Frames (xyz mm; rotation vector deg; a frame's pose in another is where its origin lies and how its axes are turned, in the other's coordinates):
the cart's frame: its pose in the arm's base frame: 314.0 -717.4 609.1 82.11 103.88 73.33
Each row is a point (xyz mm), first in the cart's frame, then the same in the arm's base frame.
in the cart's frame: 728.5 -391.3 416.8
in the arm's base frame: 237.3 110.2 200.8
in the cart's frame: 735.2 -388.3 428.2
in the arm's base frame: 245.9 120.6 199.6
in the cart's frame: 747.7 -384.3 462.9
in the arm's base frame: 272.2 144.9 190.0
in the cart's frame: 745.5 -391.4 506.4
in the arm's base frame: 305.4 158.7 164.4
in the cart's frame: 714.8 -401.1 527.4
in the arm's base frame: 328.1 137.7 141.6
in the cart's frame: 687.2 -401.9 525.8
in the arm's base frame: 335.4 111.4 137.0
